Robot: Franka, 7 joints.
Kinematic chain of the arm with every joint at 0, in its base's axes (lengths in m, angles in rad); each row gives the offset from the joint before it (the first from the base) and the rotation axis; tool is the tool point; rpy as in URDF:
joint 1: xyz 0 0 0.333 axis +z
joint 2: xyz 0 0 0 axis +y
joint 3: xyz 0 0 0.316 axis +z
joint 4: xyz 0.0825 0 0 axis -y
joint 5: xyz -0.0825 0 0.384 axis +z
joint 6: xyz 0 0 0 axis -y
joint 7: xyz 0.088 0 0 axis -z
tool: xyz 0 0 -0.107 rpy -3.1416 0 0
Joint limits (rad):
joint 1: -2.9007..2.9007
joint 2: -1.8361..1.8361
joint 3: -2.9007..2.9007
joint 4: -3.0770..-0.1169
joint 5: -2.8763..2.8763
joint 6: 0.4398..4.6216
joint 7: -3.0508..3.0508
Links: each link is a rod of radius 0.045 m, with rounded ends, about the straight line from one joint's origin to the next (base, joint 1, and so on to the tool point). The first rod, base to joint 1, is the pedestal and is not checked.
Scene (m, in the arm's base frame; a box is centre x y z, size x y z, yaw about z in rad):
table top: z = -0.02
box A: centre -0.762 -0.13 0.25 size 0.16 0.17 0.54 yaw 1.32
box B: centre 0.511 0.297 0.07 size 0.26 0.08 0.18 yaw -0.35
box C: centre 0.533 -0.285 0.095 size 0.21 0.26 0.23 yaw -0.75
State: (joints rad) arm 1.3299 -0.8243 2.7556 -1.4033 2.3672 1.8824 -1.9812
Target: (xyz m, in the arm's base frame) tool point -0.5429 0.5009 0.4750
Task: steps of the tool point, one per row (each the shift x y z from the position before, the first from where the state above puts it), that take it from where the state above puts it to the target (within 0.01 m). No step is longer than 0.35 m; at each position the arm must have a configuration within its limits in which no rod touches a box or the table.
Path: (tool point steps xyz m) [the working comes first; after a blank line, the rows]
Joints at the target: 0.0251 -0.7659 2.0180 -1.5059 2.4259 2.0777 -1.9812
Straight joint move there: touches box A.

1: -0.1331 0.0993 0.1767
2: -0.0779 0.1546 0.1693
3: -0.0020 0.1789 0.1516
4: -0.1427 0.2434 -0.1471
5: 0.0106 0.2804 -0.1177
6: 0.1371 0.2376 -0.0623

